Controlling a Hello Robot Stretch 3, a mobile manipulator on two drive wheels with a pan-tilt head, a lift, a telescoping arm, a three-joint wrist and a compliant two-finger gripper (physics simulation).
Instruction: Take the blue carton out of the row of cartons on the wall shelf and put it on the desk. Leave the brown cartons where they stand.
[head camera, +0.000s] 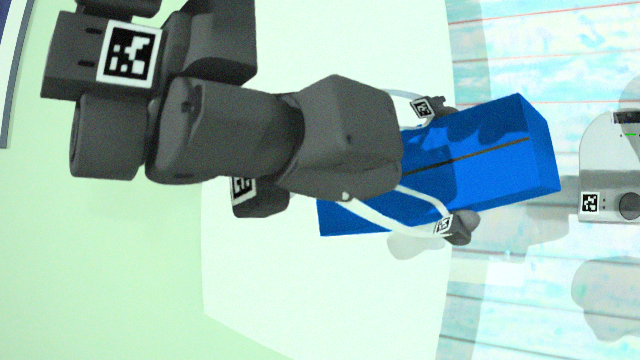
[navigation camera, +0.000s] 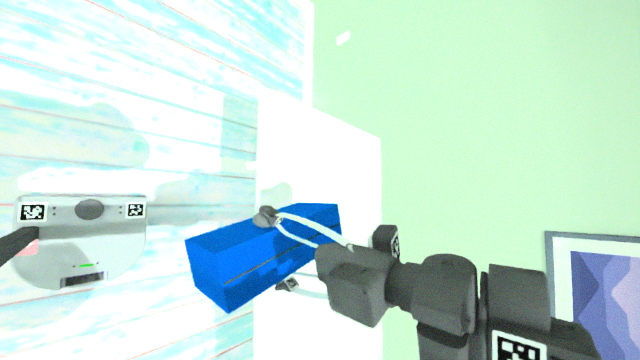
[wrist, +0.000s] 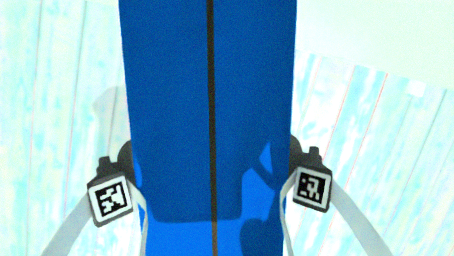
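Pixels of known places: gripper, fingertip midpoint: (wrist: 211, 154); robot's base, link origin: (head camera: 629, 204) (navigation camera: 90, 208).
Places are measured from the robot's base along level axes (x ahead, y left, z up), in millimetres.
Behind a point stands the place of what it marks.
Note:
The blue carton (head camera: 490, 165) {x -28, y -163, z 979 mm} (navigation camera: 215, 255) {x -14, y -114, z 978 mm} (wrist: 170, 75) {x 3, y -273, z 978 mm}, with a dark line along its face, is between the two fingertips of my gripper (head camera: 450, 167) {x -28, y -220, z 923 mm} (navigation camera: 276, 250) {x -28, y -220, z 923 mm} (wrist: 211, 154) {x -28, y -220, z 923 mm}. The fingertips press on its two opposite sides, so the gripper is shut on it. One end of the carton is over the white desk (head camera: 325, 290) {x 185, y -592, z 720 mm} (navigation camera: 320, 150) {x 231, y -590, z 720 mm}; the other reaches out past the desk's edge, over the floor. A finger's shadow falls on the desk apart from the finger. The exact height above the desk cannot be told. The wall shelf and the brown cartons do not show.
My round base (head camera: 600, 170) {x -91, y -98, z 160 mm} (navigation camera: 120, 240) {x -115, y -90, z 160 mm} stands on the plank floor (head camera: 540, 45) {x -539, y -299, z 0 mm} (navigation camera: 190, 130) {x 404, y -355, z 0 mm} beside the desk. The pale green wall (head camera: 100, 260) {x 231, y -1174, z 1047 mm} (navigation camera: 475, 125) {x 391, y -1177, z 1155 mm} runs behind the desk. A framed picture (navigation camera: 600, 300) {x -285, y -1142, z 1492 mm} hangs on it, near my wrist and arm.

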